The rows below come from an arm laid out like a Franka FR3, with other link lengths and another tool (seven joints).
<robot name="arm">
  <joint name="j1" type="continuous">
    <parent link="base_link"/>
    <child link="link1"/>
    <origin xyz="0 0 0.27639" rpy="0 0 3.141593"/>
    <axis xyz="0 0 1"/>
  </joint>
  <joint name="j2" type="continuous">
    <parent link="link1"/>
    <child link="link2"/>
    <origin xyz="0 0 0" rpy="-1.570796 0 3.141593"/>
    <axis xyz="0 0 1"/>
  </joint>
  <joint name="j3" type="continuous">
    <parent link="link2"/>
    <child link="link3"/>
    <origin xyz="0 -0.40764 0" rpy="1.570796 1.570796 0"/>
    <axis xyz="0 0 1"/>
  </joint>
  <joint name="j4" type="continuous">
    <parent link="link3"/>
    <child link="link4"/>
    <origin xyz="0 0.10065 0" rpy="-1.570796 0 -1.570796"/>
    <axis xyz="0 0 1"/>
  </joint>
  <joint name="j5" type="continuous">
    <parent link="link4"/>
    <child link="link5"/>
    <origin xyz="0.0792 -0.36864 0" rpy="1.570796 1.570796 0"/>
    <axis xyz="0 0 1"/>
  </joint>
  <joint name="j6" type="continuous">
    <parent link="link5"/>
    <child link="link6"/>
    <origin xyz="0 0 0" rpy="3.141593 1.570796 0"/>
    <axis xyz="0 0 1"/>
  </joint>
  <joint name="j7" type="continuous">
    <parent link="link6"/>
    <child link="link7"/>
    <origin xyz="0 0.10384 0" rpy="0 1.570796 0"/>
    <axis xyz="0 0 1"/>
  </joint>
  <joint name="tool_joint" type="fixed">
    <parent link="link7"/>
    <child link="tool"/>
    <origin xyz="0.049 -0.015 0.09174" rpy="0 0.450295 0.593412"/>
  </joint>
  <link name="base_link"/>
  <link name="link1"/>
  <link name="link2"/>
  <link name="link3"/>
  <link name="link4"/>
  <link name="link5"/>
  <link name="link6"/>
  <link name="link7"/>
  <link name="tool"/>
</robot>
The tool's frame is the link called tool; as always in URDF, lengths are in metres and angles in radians. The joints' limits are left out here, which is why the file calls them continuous.
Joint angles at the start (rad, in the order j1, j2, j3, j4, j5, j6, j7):
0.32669, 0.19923, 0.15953, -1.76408, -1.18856, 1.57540, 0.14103
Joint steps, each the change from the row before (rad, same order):
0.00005, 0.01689, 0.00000, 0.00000, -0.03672, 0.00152, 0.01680
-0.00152, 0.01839, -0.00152, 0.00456, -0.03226, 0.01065, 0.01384
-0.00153, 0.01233, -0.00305, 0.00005, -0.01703, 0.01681, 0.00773
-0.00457, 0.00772, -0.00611, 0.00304, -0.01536, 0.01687, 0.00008
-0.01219, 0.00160, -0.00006, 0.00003, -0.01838, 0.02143, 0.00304
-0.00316, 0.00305, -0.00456, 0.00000, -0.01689, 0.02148, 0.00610
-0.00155, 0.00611, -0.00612, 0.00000, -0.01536, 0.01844, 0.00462
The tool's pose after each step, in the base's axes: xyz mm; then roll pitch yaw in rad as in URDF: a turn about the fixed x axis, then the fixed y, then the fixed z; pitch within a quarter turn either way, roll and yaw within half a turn. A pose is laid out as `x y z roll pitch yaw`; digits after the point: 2 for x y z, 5 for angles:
577.73 217.90 467.21 2.74314 0.71028 1.53481
585.35 217.46 459.30 2.72290 0.72998 1.53574
590.38 217.04 452.31 2.71631 0.73699 1.54581
595.94 213.04 449.52 2.71053 0.74319 1.55222
600.75 207.66 449.38 2.69588 0.74649 1.55538
604.68 205.49 448.09 2.68045 0.74906 1.56130
608.73 203.26 444.77 2.67227 0.75388 1.56952

